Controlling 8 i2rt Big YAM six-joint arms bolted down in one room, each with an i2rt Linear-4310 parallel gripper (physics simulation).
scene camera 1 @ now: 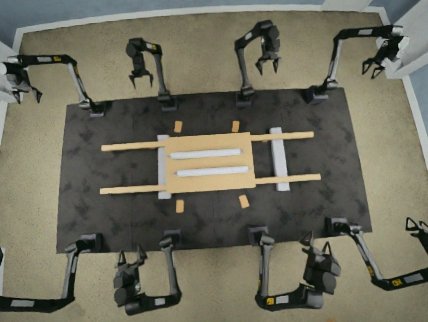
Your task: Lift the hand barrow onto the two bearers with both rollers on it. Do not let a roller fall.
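The hand barrow point(210, 141) lies level-looking on or over the mat, its two long shafts crossing over the left bearer point(162, 167) and the right bearer point(280, 160). Contact with the bearers cannot be told. A rear white roller point(205, 154) and a front white roller point(212, 171) lie lengthwise on its deck, apart. Grippers at top far left point(29, 100), top centre-left point(143, 85), top centre-right point(268, 71), top right point(369, 75), bottom centre-left point(130, 250), bottom centre-right point(316, 240) and right edge point(408, 224) are open, away from the barrow. The bottom-left arm's gripper is out of view.
Small orange blocks lie behind the deck point(178, 126) point(235, 126) and in front of it point(180, 206) point(244, 201). Arm bases stand along the back and front edges of the dark mat point(90, 220). White walls or panels stand near the outer top arms.
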